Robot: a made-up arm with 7 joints. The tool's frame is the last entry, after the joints. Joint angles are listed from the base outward.
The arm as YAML. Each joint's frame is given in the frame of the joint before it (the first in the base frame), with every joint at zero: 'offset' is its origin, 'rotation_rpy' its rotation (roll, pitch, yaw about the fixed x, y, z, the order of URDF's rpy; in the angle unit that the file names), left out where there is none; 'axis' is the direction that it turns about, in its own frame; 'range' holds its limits. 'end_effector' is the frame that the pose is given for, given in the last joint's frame.
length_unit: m
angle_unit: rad
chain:
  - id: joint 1
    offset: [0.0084, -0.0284, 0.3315]
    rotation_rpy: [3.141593, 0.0, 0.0]
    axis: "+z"
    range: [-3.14, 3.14]
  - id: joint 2
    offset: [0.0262, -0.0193, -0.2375]
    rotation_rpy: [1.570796, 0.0, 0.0]
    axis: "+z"
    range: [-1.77, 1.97]
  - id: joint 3
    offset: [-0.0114, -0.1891, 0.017]
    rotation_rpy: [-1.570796, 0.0, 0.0]
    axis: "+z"
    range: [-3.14, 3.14]
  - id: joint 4
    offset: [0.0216, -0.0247, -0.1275]
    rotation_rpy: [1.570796, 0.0, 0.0]
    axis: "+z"
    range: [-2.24, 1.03]
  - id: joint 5
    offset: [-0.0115, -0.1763, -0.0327]
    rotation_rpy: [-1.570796, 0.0, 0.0]
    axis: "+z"
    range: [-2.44, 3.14]
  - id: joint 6
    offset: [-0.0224, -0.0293, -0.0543]
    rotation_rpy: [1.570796, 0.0, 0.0]
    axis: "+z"
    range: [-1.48, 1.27]
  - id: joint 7
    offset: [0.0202, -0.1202, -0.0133]
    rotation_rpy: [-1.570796, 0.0, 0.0]
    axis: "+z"
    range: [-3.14, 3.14]
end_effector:
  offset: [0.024, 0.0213, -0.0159]
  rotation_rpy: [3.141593, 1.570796, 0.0]
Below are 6 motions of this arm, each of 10 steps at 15 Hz.
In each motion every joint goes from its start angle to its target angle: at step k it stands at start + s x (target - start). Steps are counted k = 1, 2, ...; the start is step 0. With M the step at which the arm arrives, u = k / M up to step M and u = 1 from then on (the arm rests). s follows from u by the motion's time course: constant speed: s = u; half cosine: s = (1 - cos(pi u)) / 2; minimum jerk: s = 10 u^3 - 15 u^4 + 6 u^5.
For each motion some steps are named. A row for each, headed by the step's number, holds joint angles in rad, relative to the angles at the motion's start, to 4 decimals.
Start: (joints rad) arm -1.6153 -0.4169 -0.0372 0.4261 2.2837 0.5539 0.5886
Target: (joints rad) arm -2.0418 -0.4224 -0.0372 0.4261 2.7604 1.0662 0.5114
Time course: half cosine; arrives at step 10
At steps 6, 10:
6: -0.2791 -0.0036 0.0000 0.0000 0.3120 0.3353 -0.0505
10: -0.4265 -0.0055 0.0000 0.0000 0.4767 0.5123 -0.0772

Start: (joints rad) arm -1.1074 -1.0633 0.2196 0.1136 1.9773 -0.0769 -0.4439
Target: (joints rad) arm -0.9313 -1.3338 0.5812 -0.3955 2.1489 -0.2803 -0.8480
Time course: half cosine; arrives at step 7
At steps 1, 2, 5, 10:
1: 0.0087 -0.0134 0.0179 -0.0252 0.0085 -0.0101 -0.0200
2: 0.0332 -0.0509 0.0681 -0.0958 0.0323 -0.0383 -0.0761
5: 0.1429 -0.2196 0.2935 -0.4133 0.1393 -0.1651 -0.3280
10: 0.1761 -0.2705 0.3616 -0.5091 0.1716 -0.2034 -0.4041

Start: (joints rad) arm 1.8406 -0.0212 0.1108 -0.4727 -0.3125 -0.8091 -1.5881
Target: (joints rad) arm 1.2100 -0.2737 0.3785 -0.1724 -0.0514 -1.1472 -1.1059
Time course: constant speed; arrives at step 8
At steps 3, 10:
3: -0.2365 -0.0947 0.1004 0.1126 0.0979 -0.1268 0.1808
10: -0.6306 -0.2525 0.2677 0.3003 0.2611 -0.3381 0.4822

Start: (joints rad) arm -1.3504 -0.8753 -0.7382 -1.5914 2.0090 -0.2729 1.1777
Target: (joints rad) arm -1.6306 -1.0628 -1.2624 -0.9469 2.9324 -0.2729 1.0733
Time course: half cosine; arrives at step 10
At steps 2, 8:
2: -0.0268 -0.0179 -0.0501 0.0615 0.0882 0.0000 -0.0100
8: -0.2534 -0.1696 -0.4741 0.5830 0.8352 0.0000 -0.0944

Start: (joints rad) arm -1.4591 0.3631 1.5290 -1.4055 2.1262 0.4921 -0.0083
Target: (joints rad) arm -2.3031 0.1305 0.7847 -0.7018 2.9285 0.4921 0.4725
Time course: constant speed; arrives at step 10
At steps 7, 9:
7: -0.5908 -0.1628 -0.5210 0.4926 0.5616 0.0000 0.3366
9: -0.7596 -0.2093 -0.6699 0.6333 0.7221 0.0000 0.4327

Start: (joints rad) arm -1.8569 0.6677 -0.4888 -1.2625 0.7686 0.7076 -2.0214
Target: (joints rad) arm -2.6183 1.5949 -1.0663 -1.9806 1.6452 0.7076 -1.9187
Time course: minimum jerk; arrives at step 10
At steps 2, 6, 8, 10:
2: -0.0441 0.0537 -0.0334 -0.0416 0.0508 0.0000 0.0059
6: -0.5197 0.6329 -0.3942 -0.4901 0.5983 0.0000 0.0701
8: -0.7173 0.8735 -0.5441 -0.6765 0.8258 0.0000 0.0968
10: -0.7614 0.9272 -0.5775 -0.7181 0.8766 0.0000 0.1027

